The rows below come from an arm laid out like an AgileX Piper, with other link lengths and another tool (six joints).
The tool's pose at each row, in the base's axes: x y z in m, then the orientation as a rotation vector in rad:
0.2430 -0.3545 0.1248 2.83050 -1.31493 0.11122
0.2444 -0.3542 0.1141 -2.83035 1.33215 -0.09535
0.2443 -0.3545 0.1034 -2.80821 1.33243 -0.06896
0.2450 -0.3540 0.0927 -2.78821 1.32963 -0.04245
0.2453 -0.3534 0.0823 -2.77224 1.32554 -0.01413
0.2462 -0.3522 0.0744 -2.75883 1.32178 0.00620
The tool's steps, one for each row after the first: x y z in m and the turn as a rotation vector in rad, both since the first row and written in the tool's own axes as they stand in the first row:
-0.0001 -0.0011 0.0107 0.02299 -0.02214 0.01101
-0.0007 -0.0007 0.0214 0.03445 -0.04580 0.01781
-0.0014 -0.0014 0.0321 0.04509 -0.06939 0.02227
-0.0024 -0.0019 0.0425 0.05222 -0.09287 0.02475
-0.0033 -0.0033 0.0503 0.05905 -0.11066 0.02668

